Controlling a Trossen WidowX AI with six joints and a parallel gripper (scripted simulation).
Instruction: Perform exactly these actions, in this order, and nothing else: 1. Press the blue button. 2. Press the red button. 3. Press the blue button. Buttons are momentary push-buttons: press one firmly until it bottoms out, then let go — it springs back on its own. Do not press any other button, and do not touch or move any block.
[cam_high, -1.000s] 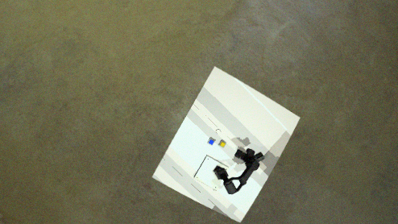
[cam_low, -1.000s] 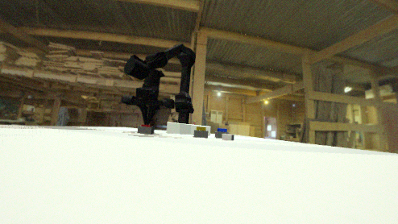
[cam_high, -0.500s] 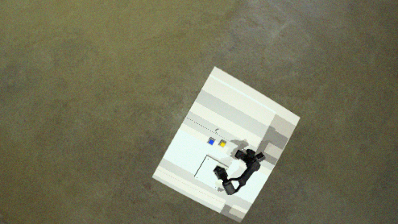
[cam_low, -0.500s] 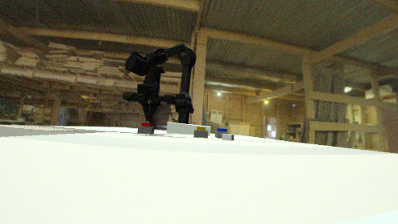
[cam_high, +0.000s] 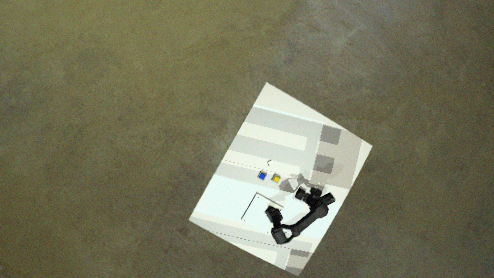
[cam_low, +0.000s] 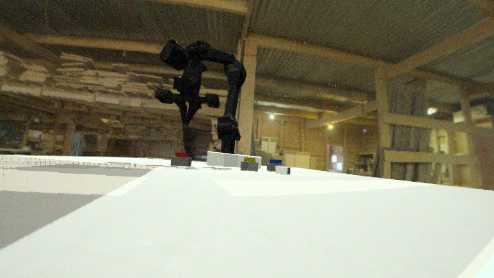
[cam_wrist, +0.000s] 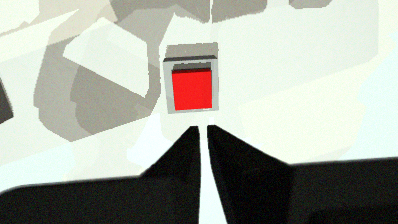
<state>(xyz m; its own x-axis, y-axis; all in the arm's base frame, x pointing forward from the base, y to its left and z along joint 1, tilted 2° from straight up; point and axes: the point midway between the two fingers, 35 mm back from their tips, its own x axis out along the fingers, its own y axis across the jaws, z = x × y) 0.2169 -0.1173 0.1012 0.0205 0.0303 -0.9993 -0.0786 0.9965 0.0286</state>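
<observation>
My gripper tip is now 60 mm past the blue button, 290 mm to the right of it and 90 mm above it. Also, from my gripper tip: small grey block (50 mm ahead, 290 mm to the left, 110 mm below); yellow button (20 mm behind, 200 mm to the left, 90 mm below).
</observation>
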